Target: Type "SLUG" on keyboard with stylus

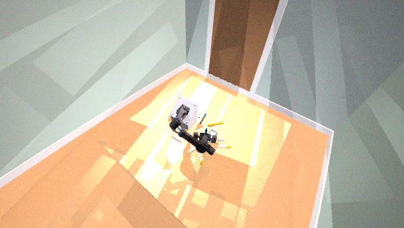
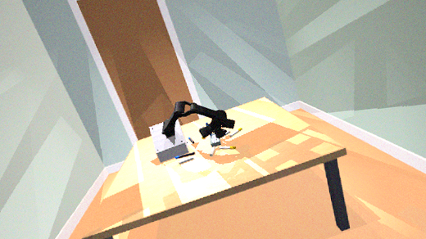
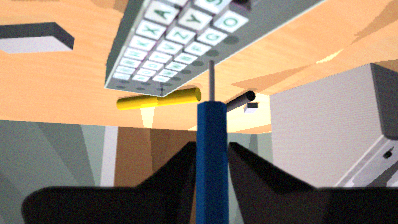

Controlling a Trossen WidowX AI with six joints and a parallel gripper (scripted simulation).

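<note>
Right now my gripper tip is 100 mm to the right of the L key, 70 mm above it and 50 mm short of it. The rest, counted from my gripper tip: blue stylus (10 mm below); yellow pen (200 mm to the left, 80 mm below, 10 mm behind); flat grey block (110 mm ahead, 80 mm below, 70 mm to the left).
</note>
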